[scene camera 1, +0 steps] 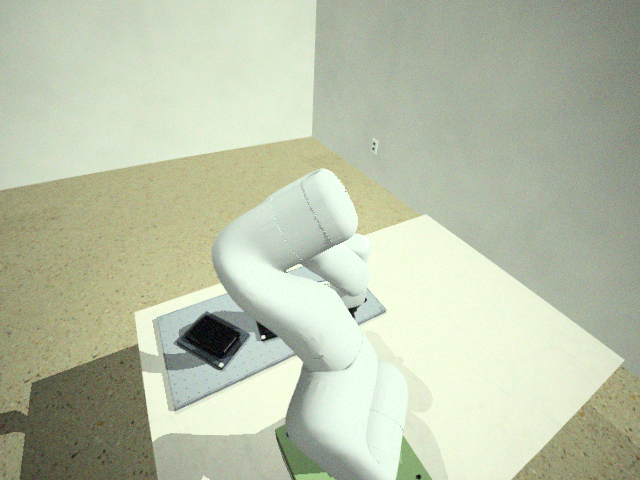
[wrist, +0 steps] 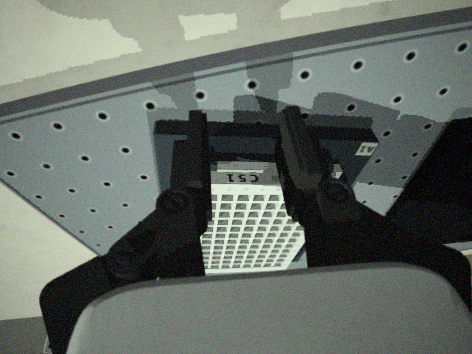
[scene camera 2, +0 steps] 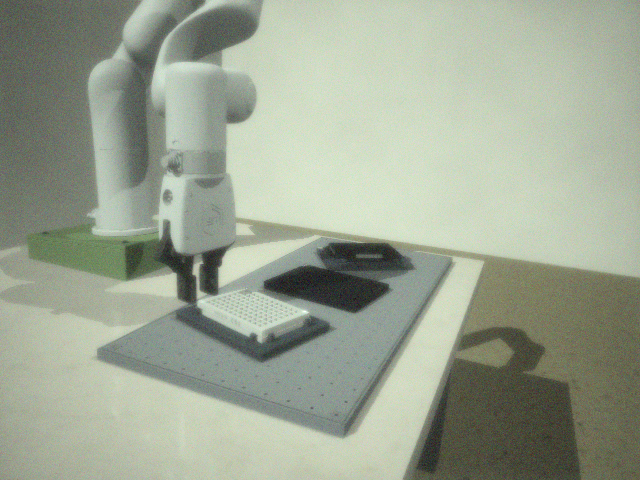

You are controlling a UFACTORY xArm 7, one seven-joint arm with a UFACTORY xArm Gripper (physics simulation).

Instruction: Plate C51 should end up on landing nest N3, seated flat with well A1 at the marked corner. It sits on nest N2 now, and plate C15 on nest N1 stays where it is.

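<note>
White plate C51 (scene camera 2: 255, 312) (wrist: 250, 225) sits on a dark nest (scene camera 2: 219, 331) (wrist: 345, 134), N2 by the task. An A1 tag (wrist: 366, 149) marks a corner of this nest. My gripper (scene camera 2: 198, 297) (wrist: 242, 132) is partly open and empty, with its fingers apart near the plate's C51-labelled side; in the wrist view they hide parts of the plate's sides. Black plate C15 (scene camera 1: 211, 333) (scene camera 2: 361, 250) is on the far nest. Between them is a flat black nest (scene camera 2: 325, 286) (wrist: 430, 190) with no plate visible, N3 by elimination. The arm hides C51 in scene camera 1.
The nests stand on a grey-blue perforated board (scene camera 1: 178, 384) (scene camera 2: 289, 382) (wrist: 75, 142) on a pale table (scene camera 1: 465, 335) (scene camera 2: 155, 428). The arm's green base (scene camera 1: 305, 457) (scene camera 2: 77, 253) is at the board's side. The arm covers much of the board in scene camera 1.
</note>
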